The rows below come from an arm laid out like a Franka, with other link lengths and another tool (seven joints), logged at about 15 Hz.
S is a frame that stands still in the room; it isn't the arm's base.
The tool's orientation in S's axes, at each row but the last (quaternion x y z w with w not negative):
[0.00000 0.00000 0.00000 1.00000]
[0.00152 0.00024 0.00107 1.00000]
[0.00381 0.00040 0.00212 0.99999]
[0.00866 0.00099 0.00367 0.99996]
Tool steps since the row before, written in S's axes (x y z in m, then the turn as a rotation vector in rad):
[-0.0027 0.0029 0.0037 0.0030 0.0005 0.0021]
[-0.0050 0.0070 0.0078 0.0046 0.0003 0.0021]
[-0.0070 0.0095 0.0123 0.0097 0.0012 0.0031]
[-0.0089 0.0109 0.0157 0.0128 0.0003 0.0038]
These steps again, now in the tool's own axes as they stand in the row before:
[-0.0027 0.0029 0.0037 0.0030 0.0005 0.0021]
[-0.0050 0.0070 0.0078 0.0046 0.0003 0.0021]
[-0.0070 0.0096 0.0122 0.0097 0.0012 0.0031]
[-0.0088 0.0112 0.0155 0.0128 0.0003 0.0038]

